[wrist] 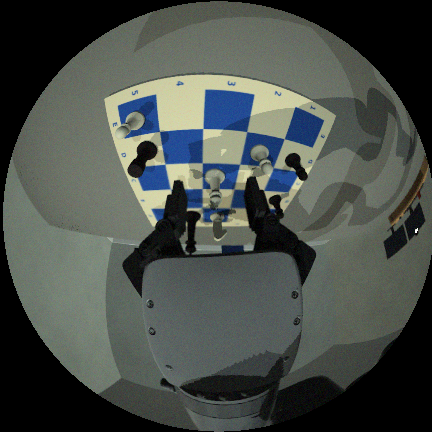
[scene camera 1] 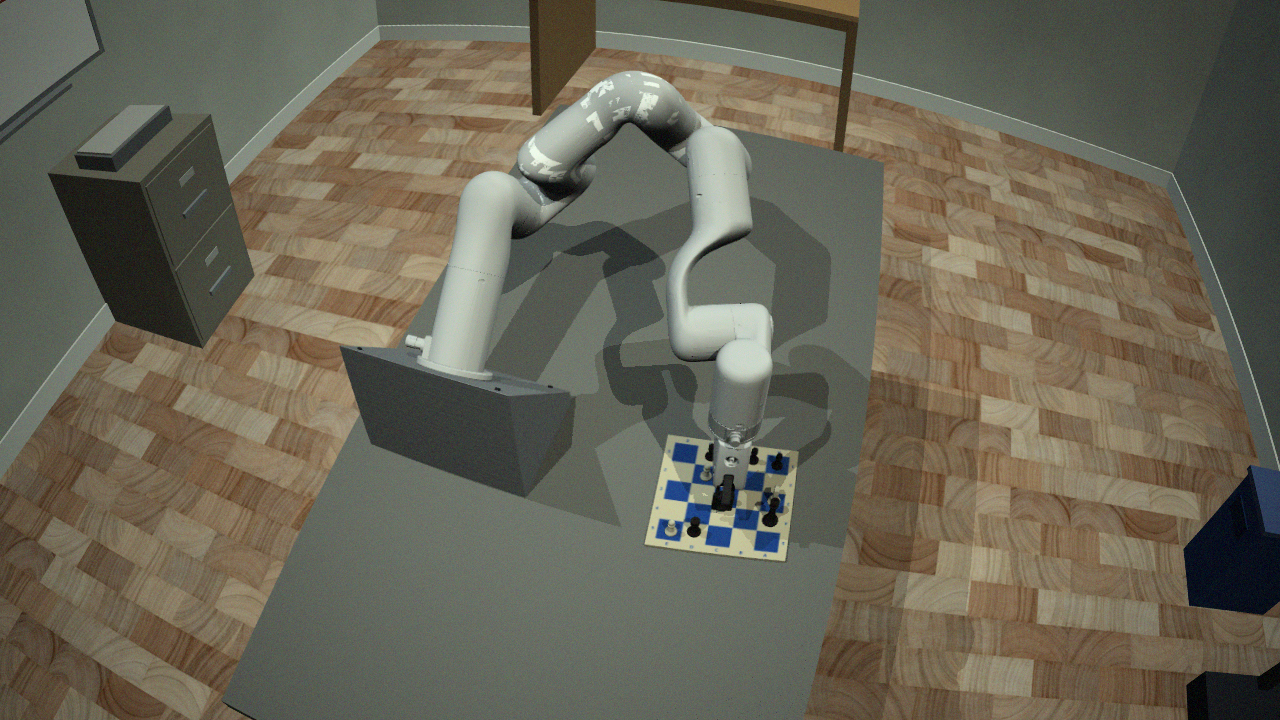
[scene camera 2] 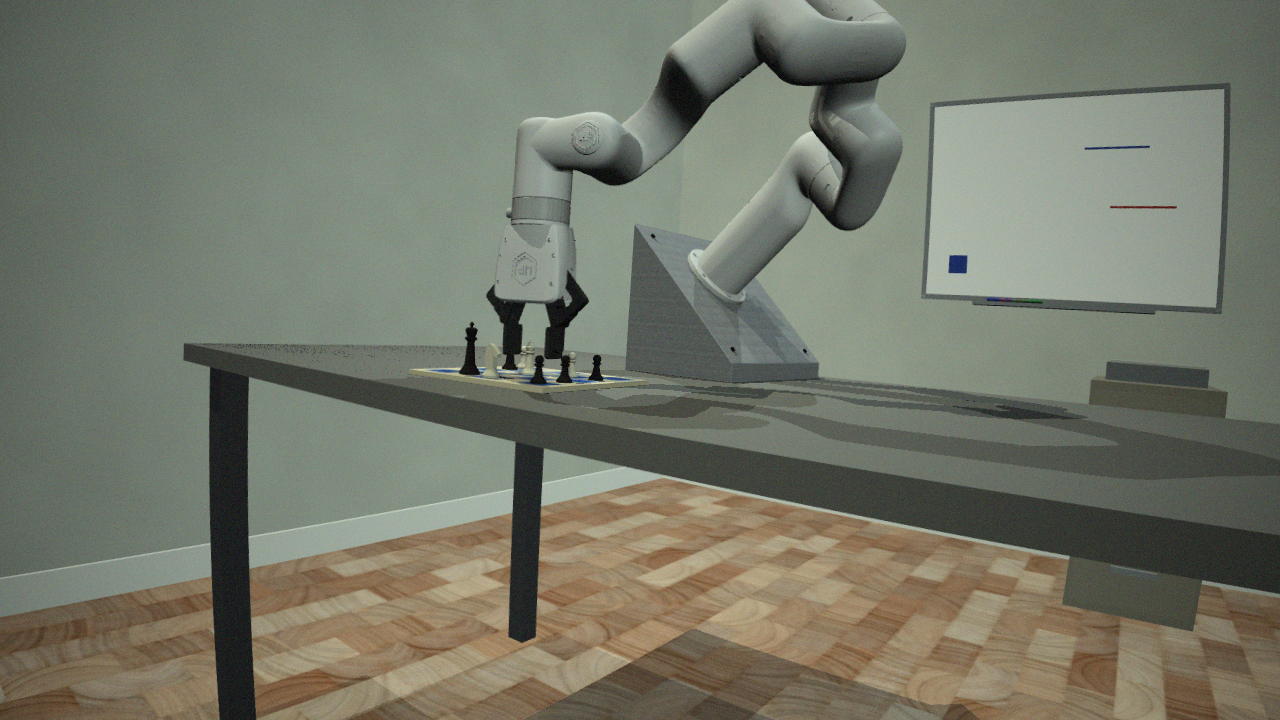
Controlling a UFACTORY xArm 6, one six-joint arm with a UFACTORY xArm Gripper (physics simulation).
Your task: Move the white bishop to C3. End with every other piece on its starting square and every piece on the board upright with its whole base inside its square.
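Places are measured from the arm's base along level axes (x ahead, y left, z up), in metres.
Pixels of known places: gripper, between the fingertips: [wrist: 214, 187] [scene camera 1: 722, 491] [scene camera 2: 532, 356]; arm's base, origin of its link: [scene camera 1: 453, 371] [scene camera 2: 715, 278].
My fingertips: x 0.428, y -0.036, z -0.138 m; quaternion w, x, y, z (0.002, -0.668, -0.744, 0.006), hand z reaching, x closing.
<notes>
For each thing: its top centre in the pictures, then the offset to it from my fingertips.
- white bishop, centre of its top: [wrist: 215, 208] [scene camera 2: 530, 340] dx +0.005, dy +0.001, dz +0.021 m
- chessboard, centre of its top: [wrist: 219, 176] [scene camera 2: 531, 374] [scene camera 1: 725, 497] dx +0.007, dy +0.007, dz -0.023 m
- Black king, centre of its top: [scene camera 2: 472, 321] [scene camera 1: 776, 498] dx +0.083, dy -0.027, dz +0.041 m
- white knight, centre of its top: [scene camera 2: 492, 343] [wrist: 218, 239] [scene camera 1: 777, 487] dx +0.084, dy +0.011, dz +0.017 m
The white bishop [scene camera 2: 528, 351] [wrist: 215, 176] stands upright on blue square C3 of the chessboard [scene camera 2: 553, 388] [wrist: 190, 81]. In the wrist view its base looks inside the square, close to the side towards column 4. In scene camera 1 the gripper hides it. My gripper [scene camera 1: 723, 503] [scene camera 2: 533, 349] [wrist: 214, 187] is low over the board and open, with one finger on each side of the bishop and a visible gap to each. It points down, and the fingertips are near the height of the piece tops.
Black king [scene camera 1: 770, 513] [scene camera 2: 470, 351] at A4 and white knight [scene camera 2: 491, 360] at A3 stand near the gripper. White pawns [scene camera 1: 670, 529] [wrist: 260, 153] stand at E5 and D2. Black pawns [scene camera 1: 693, 526] [scene camera 1: 754, 455] [scene camera 1: 778, 462] stand at D5, B1 and A1, another at D1.
</notes>
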